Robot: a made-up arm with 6 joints. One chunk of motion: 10 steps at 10 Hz.
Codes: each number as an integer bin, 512 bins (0 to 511) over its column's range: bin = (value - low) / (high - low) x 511, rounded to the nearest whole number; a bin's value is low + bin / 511 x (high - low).
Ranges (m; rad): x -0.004..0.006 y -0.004..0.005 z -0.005..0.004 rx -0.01..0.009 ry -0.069..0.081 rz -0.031..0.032
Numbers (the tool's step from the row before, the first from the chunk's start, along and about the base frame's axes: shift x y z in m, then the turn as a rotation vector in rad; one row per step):
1: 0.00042 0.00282 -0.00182 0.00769 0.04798 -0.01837
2: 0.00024 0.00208 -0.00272 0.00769 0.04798 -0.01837
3: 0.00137 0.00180 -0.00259 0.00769 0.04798 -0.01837
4: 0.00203 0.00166 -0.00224 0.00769 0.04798 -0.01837
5: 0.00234 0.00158 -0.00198 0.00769 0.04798 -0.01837
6: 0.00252 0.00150 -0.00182 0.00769 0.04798 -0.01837
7: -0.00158 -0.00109 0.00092 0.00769 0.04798 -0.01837
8: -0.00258 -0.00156 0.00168 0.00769 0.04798 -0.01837
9: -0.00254 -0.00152 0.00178 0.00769 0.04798 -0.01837
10: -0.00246 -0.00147 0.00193 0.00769 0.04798 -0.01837
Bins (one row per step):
1: 226 387 181 476 399 102
2: 217 345 129 476 399 102
3: 274 329 137 476 399 102
4: 308 321 157 476 399 102
5: 324 317 171 476 399 102
6: 333 312 181 476 399 102
7: 124 165 336 476 399 102
8: 73 139 379 476 399 102
9: 75 141 385 476 399 102
10: 79 144 393 476 399 102

